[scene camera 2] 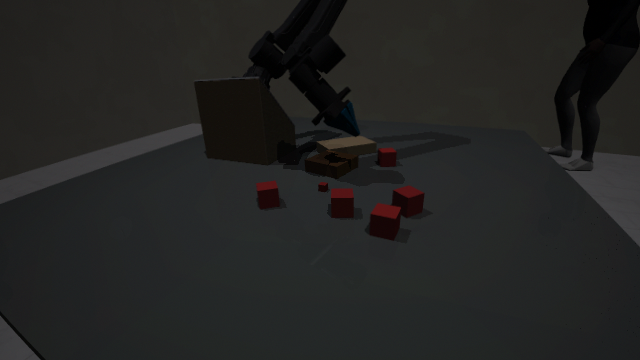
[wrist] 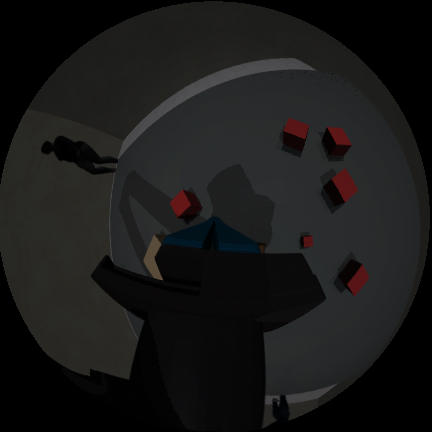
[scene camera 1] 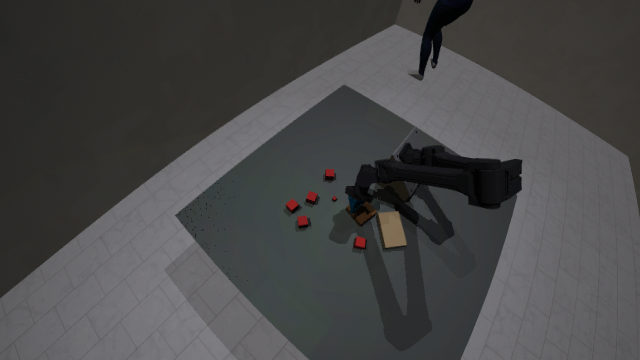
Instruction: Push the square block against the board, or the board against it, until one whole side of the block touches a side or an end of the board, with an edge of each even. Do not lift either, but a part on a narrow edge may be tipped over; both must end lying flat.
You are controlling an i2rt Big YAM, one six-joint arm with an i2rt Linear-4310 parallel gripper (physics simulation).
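Places are measured from the arm's base along level axes (x back, y right, z up), in centimetres.
Pixels of known places: gripper, fingertip midpoint: (scene camera 2: 358,135) (wrist: 214,221) (scene camera 1: 352,213); arm's base, origin of the base link: (scene camera 2: 250,95) (scene camera 1: 407,158).
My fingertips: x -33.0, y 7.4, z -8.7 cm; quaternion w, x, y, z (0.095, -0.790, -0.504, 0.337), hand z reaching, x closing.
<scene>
Ahead of a thing's pixels: the offset from my fingertips to its middle.
The square block @(dx +7.4, dy -2.4, dz -8.4 cm) (scene camera 1: 365,216) (scene camera 2: 321,166) is dark brown and lies flat, turned at an angle to the board. A sliver of the block (wrist: 262,248) shows beside the fingers in the wrist view. The board @(dx +7.6, dy -18.3, dz -8.4 cm) (scene camera 1: 392,231) (scene camera 2: 347,146) (wrist: 153,258) is pale wood and lies flat. In scene camera 1 the block's right corner is very near the board's upper left corner; no whole sides meet. Whether the corners touch is unclear. My gripper (scene camera 1: 354,206) (scene camera 2: 358,134) (wrist: 214,221) is shut and empty, its blue fingertips above the block's far-left part in scene camera 1.
A red cube @(dx -6.0, dy -9.5, dz -8.0 cm) (scene camera 1: 360,242) (scene camera 2: 387,157) (wrist: 185,204) lies near the board. Several other red cubes and a tiny red cube @(dx +5.3, dy +10.9, dz -9.2 cm) (scene camera 1: 334,198) (scene camera 2: 323,187) (wrist: 307,241) lie farther off. A tall brown box-like stand (scene camera 2: 232,120) rises beside the arm. A person (scene camera 1: 429,42) (scene camera 2: 575,100) stands beyond the table.
</scene>
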